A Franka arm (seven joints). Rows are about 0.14 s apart.
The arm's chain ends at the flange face. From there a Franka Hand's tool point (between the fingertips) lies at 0.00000 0.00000 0.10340 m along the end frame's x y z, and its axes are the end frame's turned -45 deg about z.
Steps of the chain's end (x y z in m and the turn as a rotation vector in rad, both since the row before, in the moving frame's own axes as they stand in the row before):
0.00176, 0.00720, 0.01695, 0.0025, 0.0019, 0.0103
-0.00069, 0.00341, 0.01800, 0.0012, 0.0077, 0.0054
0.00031, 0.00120, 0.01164, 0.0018, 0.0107, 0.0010
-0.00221, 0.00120, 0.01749, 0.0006, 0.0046, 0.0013
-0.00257, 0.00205, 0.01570, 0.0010, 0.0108, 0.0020
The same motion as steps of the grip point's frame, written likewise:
-0.00352, 0.00629, 0.01695, 0.0004, 0.0031, 0.0103
-0.00225, 0.00240, 0.01800, -0.0046, 0.0063, 0.0054
0.00028, 0.00172, 0.01163, -0.0063, 0.0088, 0.0010
-0.00203, -0.00042, 0.01749, -0.0028, 0.0037, 0.0013
-0.00240, 0.00035, 0.01569, -0.0069, 0.0083, 0.0020

